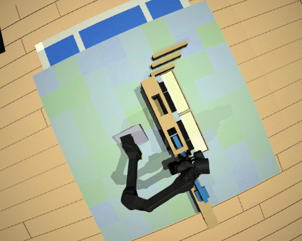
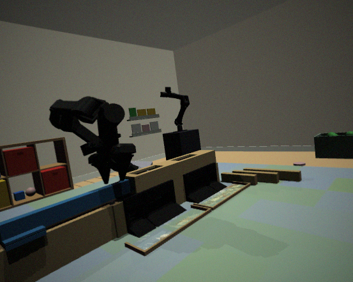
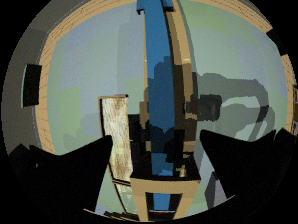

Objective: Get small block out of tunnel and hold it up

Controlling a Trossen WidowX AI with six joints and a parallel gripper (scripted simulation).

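My gripper tip is now 1 cm short of the tan covered tunnel, 3 cm to the right of it and 8 cm above it.
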